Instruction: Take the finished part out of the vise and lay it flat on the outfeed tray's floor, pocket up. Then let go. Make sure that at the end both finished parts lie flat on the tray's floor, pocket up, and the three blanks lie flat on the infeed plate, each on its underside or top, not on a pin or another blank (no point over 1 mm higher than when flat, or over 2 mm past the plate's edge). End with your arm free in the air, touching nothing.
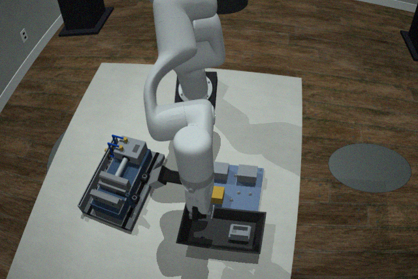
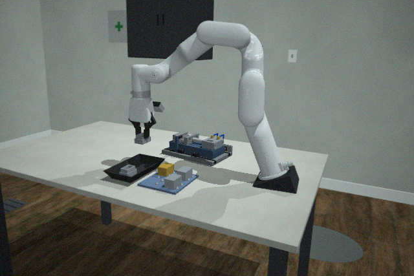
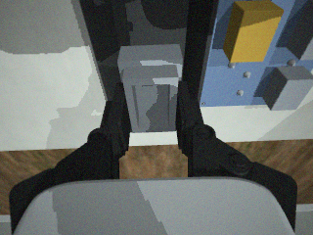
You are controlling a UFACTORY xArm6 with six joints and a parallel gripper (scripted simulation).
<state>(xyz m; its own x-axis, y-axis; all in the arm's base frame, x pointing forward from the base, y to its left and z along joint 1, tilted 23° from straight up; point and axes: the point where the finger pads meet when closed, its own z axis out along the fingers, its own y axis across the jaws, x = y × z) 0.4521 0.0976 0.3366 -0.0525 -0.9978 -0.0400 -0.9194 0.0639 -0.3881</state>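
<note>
Now: hand 12 cm past the yellow block, 1 cm to the right of it and 14 cm above it. Round my hand: grey actuator: 22 cm behind, 26 cm to the right, 9 cm below; then blue fixture plate: 16 cm behind, 6 cm to the left, 16 cm below; then silver rod: 15 cm behind, 28 cm to the right, 9 cm below.
</note>
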